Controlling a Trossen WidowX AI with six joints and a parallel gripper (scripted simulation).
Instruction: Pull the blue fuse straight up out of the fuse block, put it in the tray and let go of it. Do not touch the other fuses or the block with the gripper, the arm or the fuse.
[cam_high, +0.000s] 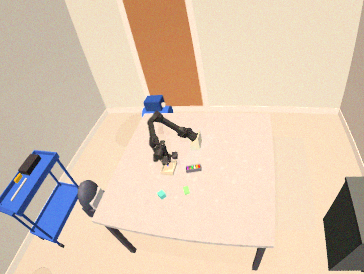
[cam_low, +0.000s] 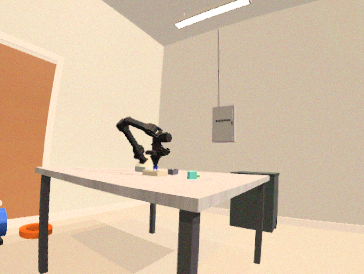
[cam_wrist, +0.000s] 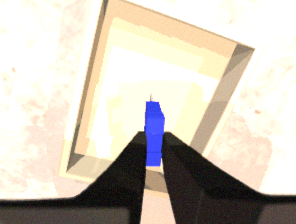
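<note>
My gripper tip is now 20 mm above the blue fuse. The rest, counted from my gripper tip: magenta fuse (160 mm to the left, 30 mm below, 10 mm behind); then green fuse (190 mm to the left, 30 mm below, 20 mm behind); then tray (50 mm below).
</note>
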